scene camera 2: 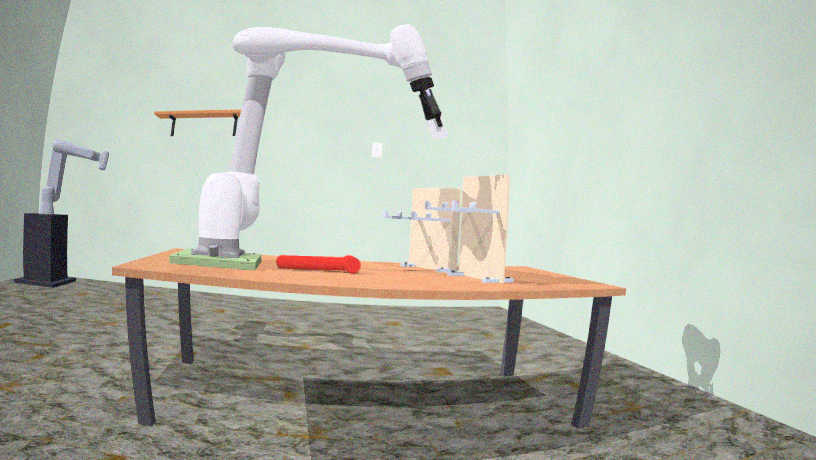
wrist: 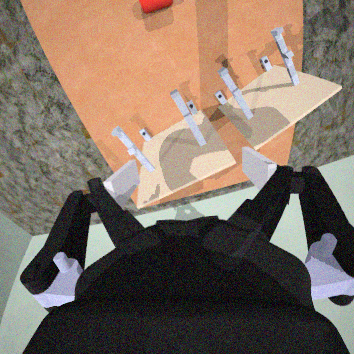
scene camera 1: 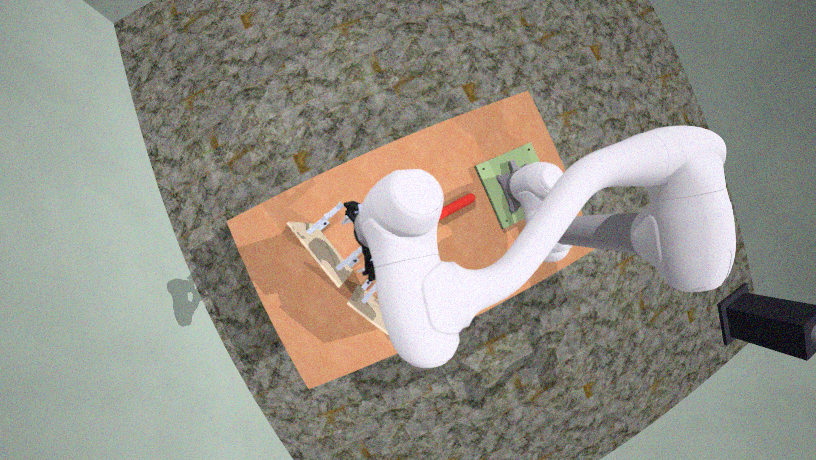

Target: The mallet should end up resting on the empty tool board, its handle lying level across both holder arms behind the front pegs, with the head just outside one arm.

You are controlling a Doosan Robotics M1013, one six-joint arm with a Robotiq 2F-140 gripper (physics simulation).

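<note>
The red mallet (scene camera 1: 458, 206) (scene camera 2: 314, 263) (wrist: 156, 4) lies on the table between the robot base and the tool boards. Its head faces the boards in scene camera 2; my arm hides part of it in scene camera 1. Two upright pale boards stand side by side: one nearer scene camera 2 (scene camera 1: 337, 277) (scene camera 2: 484, 234) (wrist: 212, 164), the other beyond it (scene camera 1: 364, 312) (scene camera 2: 434, 228) (wrist: 310, 89). Each has two grey holder arms with raised pegs, and no mallet rests on them. My gripper (scene camera 1: 358, 242) (scene camera 2: 438, 126) (wrist: 188, 164) is open and empty, high above the boards.
The wooden table (scene camera 1: 274, 320) (scene camera 2: 365, 288) carries the green base plate (scene camera 1: 496, 194) (scene camera 2: 217, 260) under my robot's base. Small grey feet brackets sit at the boards' bottoms. A wall shelf (scene camera 2: 197, 113) and another small arm on a black pedestal (scene camera 2: 45, 245) stand in the background.
</note>
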